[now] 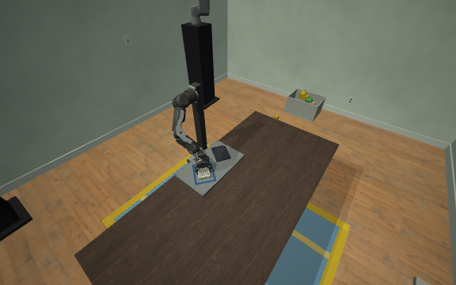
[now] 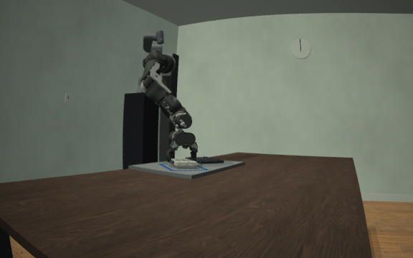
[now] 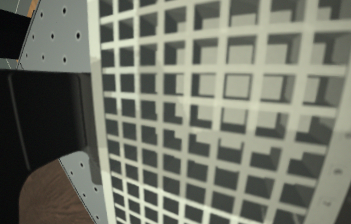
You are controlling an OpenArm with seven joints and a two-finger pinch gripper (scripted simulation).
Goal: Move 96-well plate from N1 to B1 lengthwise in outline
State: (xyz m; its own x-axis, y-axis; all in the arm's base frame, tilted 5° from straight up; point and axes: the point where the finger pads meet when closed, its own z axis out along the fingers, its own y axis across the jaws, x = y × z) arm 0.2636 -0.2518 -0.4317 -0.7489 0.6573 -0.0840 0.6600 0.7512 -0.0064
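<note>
My hand is right at the white 96-well plate. Also, from my hand: black plate nest (10 mm behind, 240 mm to the left, 10 mm below).
</note>
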